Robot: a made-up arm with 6 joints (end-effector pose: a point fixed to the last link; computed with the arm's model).
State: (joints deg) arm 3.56 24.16 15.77 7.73 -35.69 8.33
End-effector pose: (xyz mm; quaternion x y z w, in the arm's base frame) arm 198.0 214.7 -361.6 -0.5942 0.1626 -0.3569 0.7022
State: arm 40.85 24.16 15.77 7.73 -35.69 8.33
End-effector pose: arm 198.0 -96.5 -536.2 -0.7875 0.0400 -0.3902 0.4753
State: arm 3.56 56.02 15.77 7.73 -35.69 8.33
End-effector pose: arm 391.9 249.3 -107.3 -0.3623 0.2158 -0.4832 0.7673
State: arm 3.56 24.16 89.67 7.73 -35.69 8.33
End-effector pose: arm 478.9 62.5 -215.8 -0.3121 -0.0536 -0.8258 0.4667
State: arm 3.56 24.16 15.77 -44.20 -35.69 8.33
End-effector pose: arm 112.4 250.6 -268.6 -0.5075 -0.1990 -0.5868 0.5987
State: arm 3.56 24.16 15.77 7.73 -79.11 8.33
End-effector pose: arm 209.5 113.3 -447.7 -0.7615 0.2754 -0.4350 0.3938
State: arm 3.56 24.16 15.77 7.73 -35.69 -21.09
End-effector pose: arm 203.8 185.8 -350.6 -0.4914 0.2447 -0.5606 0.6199
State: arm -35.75 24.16 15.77 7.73 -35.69 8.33
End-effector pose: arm 198.0 357.8 -14.7 -0.3234 0.2732 -0.2814 0.8611
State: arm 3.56 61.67 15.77 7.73 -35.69 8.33
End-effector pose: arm 418.9 239.0 -57.3 -0.3177 0.2236 -0.5019 0.7727
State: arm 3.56 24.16 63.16 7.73 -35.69 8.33
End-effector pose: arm 412.0 135.8 -305.7 -0.4353 0.0262 -0.6882 0.5798
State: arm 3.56 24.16 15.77 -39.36 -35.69 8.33
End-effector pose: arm 123.3 246.0 -273.2 -0.5204 -0.1659 -0.5699 0.6139
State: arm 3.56 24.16 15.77 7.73 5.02 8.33
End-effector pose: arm 133.6 241.4 -257.2 -0.3602 0.0356 -0.2374 0.9014
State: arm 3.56 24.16 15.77 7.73 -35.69 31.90
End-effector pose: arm 182.7 233.2 -369.7 -0.6487 0.0889 -0.1762 0.7350
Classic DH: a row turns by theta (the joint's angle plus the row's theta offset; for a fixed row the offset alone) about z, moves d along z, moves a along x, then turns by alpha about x. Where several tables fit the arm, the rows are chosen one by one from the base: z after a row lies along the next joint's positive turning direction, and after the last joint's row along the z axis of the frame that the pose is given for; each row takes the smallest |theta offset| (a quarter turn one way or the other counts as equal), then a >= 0, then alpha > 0; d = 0 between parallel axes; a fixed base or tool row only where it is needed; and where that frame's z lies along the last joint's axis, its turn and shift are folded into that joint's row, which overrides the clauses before.
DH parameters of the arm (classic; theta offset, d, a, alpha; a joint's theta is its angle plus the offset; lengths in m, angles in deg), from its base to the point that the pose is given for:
base (fixed): -90 0.0122 0.1995 90
joint 1: 40.65 -0.0368 0.0149 136.78
joint 2: -38.26 0.2209 -0.2358 -56.9
joint 3: -69.84 0.0926 -0.2838 144.61
joint 4: 65.29 0.2981 -0.024 94.46
joint 5: -73.35 0.102 -0.1262 70.74
joint 6: 68.22 -0.021 0.0164 -65.1
tool (fixed): 6.78 0.0658 0 0

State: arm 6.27 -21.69 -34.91 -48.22 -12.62 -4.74
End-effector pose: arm -254.4 -0.6 -168.9 -0.6697 -0.0294 0.0560 0.7399
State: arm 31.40 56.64 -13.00 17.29 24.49 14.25
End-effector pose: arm 184.1 165.6 -156.0 -0.2236 0.0461 -0.0760 0.9706
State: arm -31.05 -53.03 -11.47 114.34 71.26 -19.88
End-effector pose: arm -235.8 -283.2 -476.2 -0.2370 0.9323 -0.1785 0.2069
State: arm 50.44 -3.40 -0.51 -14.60 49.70 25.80
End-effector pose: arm -213.9 -175.9 -326.6 -0.5656 -0.0761 0.3080 0.7612
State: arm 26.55 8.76 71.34 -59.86 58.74 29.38
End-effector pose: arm 73.6 -95.0 -742.6 -0.5057 -0.8215 0.1701 0.2010
